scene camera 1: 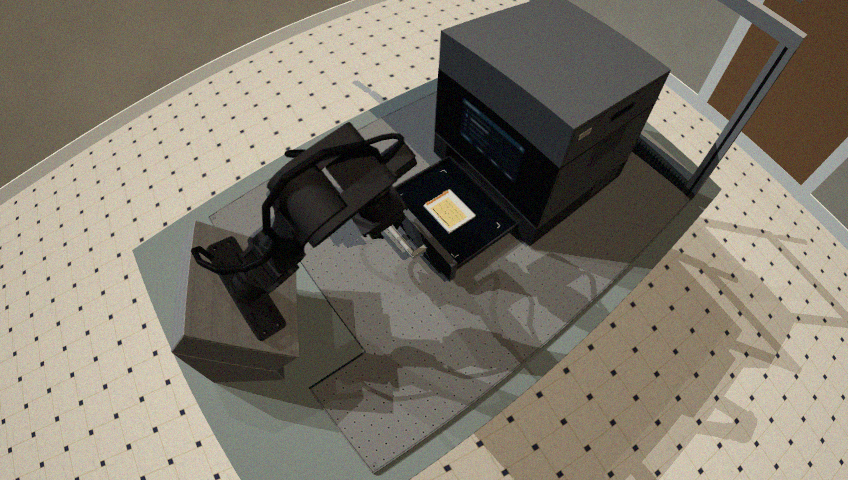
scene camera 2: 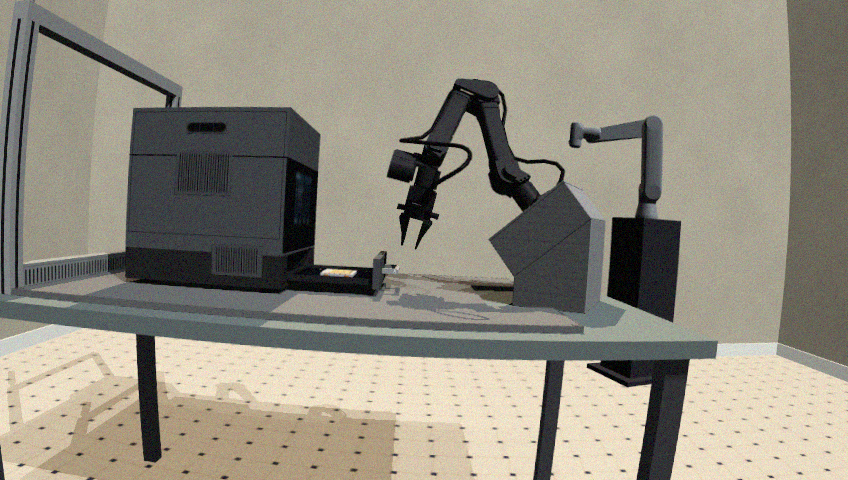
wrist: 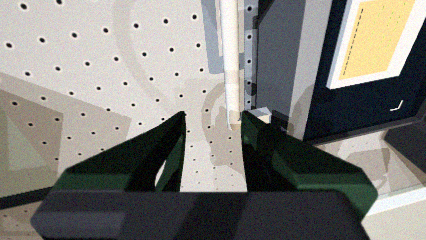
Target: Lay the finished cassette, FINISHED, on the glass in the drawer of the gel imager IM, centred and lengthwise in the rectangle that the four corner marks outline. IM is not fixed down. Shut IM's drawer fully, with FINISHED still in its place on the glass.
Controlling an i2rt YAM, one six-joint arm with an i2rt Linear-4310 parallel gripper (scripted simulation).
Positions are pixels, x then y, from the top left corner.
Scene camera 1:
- my gripper: 388,231
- cassette: 449,211
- gel imager: 545,109
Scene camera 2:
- gel imager: 216,195
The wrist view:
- my gripper: 213,120
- gel imager: 400,138
